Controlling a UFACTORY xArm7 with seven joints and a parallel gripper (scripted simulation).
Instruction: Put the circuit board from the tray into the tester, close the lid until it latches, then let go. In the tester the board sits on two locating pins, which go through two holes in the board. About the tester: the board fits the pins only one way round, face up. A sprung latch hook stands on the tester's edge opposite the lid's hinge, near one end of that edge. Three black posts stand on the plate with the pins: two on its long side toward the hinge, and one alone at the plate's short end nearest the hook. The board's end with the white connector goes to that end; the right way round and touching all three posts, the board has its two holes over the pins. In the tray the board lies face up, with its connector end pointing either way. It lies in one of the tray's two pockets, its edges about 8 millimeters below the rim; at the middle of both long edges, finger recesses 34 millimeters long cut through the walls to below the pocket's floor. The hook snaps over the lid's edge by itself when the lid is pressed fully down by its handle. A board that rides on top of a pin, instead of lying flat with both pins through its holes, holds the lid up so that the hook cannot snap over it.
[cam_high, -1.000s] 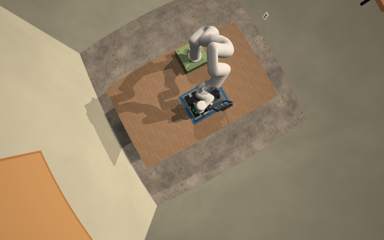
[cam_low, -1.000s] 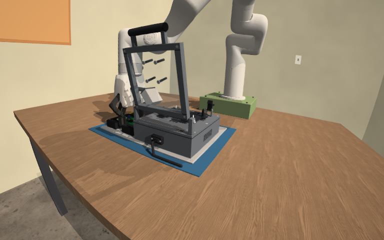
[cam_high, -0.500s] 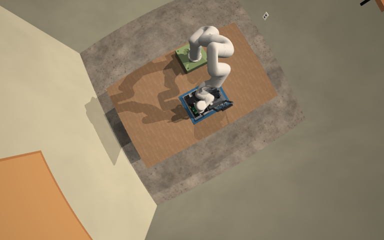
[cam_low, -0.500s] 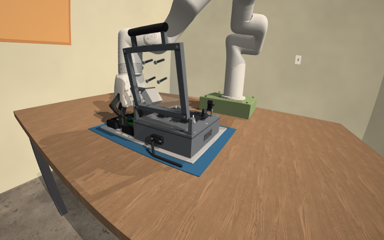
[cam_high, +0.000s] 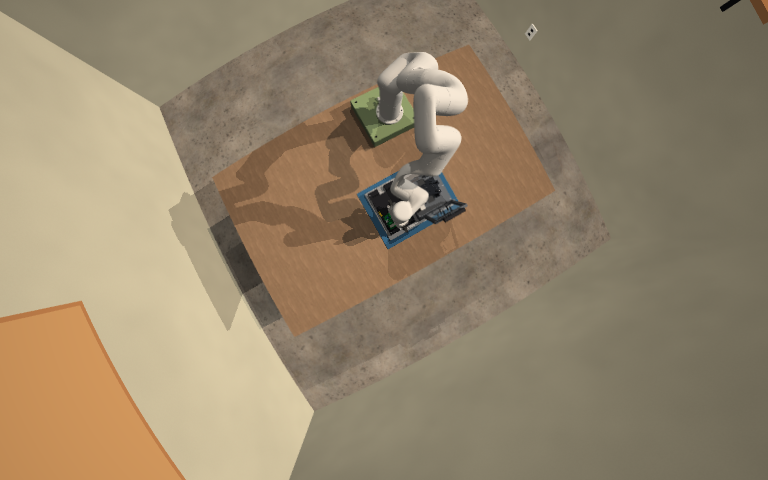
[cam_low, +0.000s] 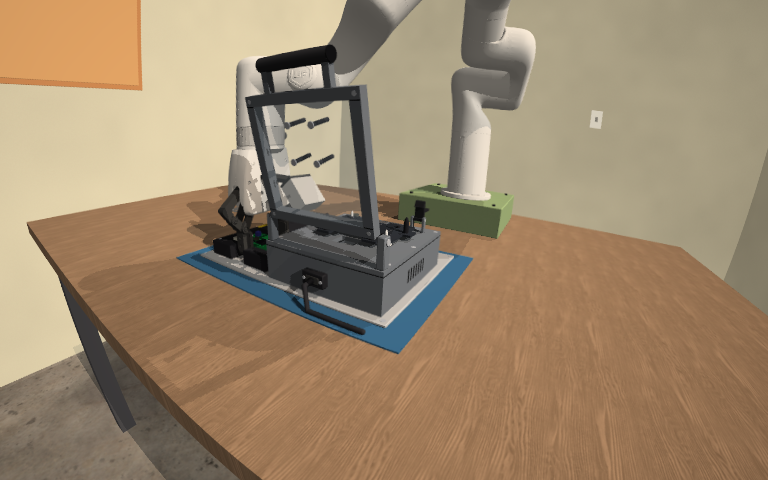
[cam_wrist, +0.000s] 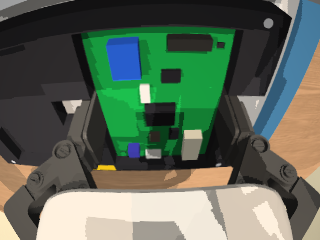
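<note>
My hand is right at the green circuit board. The rest, counted from my hand: latch hook 80 mm behind, 240 mm to the left, 60 mm above; then tester lid 100 mm ahead, 160 mm to the left, 160 mm above.
</note>
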